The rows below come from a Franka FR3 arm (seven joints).
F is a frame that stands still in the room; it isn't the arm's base.
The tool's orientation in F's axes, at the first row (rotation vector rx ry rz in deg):
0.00, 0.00, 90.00
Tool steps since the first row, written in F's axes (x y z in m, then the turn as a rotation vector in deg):
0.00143, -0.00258, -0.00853, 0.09, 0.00, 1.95
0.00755, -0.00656, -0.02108, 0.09, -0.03, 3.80
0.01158, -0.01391, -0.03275, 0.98, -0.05, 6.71
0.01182, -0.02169, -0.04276, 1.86, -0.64, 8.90
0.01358, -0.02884, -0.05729, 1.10, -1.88, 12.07
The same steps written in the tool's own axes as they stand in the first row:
-0.00258, -0.00143, -0.00853, 0.00, -0.09, 1.95
-0.00656, -0.00755, -0.02108, -0.03, -0.09, 3.80
-0.01391, -0.01158, -0.03275, -0.05, -0.98, 6.71
-0.02169, -0.01182, -0.04276, -0.64, -1.86, 8.90
-0.02884, -0.01358, -0.05729, -1.88, -1.10, 12.07

